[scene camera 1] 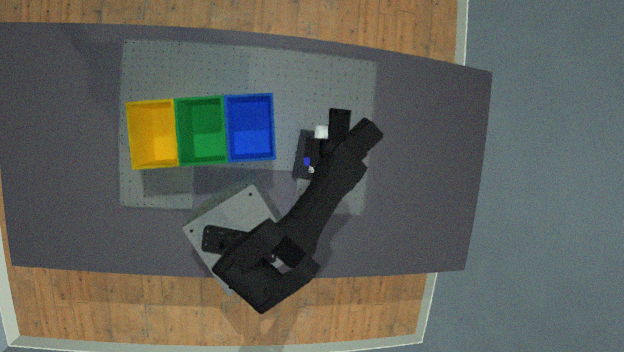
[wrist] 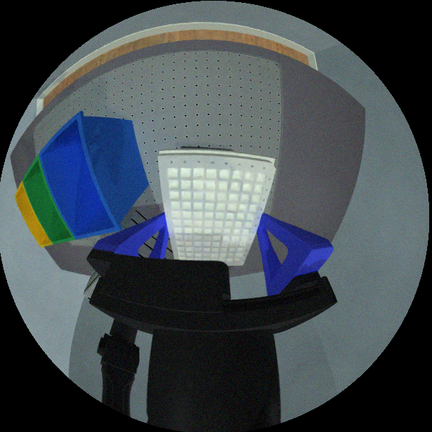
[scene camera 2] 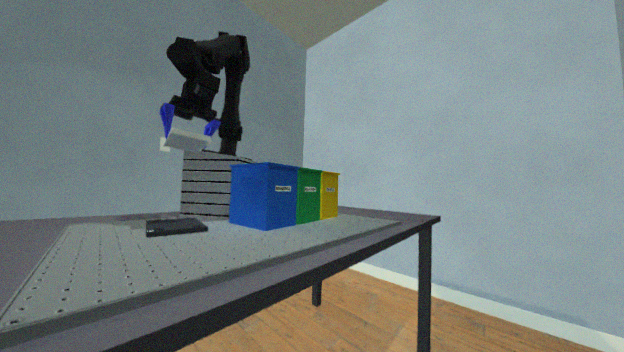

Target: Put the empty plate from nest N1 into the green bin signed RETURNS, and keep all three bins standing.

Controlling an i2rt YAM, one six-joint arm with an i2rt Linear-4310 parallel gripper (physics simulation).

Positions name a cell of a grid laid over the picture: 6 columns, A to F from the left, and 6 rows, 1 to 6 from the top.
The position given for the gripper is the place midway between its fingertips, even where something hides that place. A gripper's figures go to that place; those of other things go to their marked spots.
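Scene:
Marked spots on a yellow bin (scene camera 2: D4) and a blue bin (scene camera 2: C4) are 32 cm apart. Blue bin: 55 cm from the lens; the gripper (scene camera 2: B3): 61 cm from the lens; yellow bin: 78 cm from the lens.

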